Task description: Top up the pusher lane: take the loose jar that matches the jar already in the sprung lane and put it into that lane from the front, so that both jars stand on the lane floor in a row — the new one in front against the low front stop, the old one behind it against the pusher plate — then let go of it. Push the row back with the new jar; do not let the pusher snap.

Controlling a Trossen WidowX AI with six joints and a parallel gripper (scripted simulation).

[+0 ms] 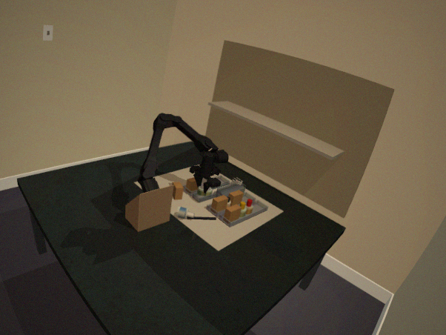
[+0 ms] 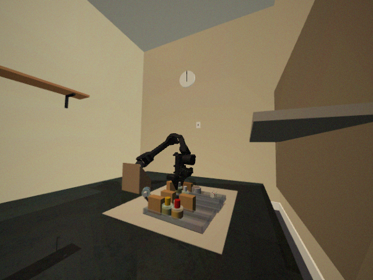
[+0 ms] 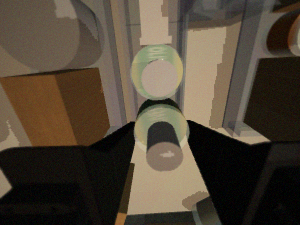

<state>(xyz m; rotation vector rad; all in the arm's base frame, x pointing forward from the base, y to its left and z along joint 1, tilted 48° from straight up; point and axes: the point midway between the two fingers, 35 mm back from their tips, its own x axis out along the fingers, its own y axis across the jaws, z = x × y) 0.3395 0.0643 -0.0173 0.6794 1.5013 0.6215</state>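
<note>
Now: gripper tip 80 mm to the right of the grey cylinder, 80 mm short of it and 20 mm above it. Also, from my gripper tip: wall shelf: 500 mm ahead, 320 mm above; black pen: 140 mm to the right, 120 mm behind, 50 mm below.
</note>
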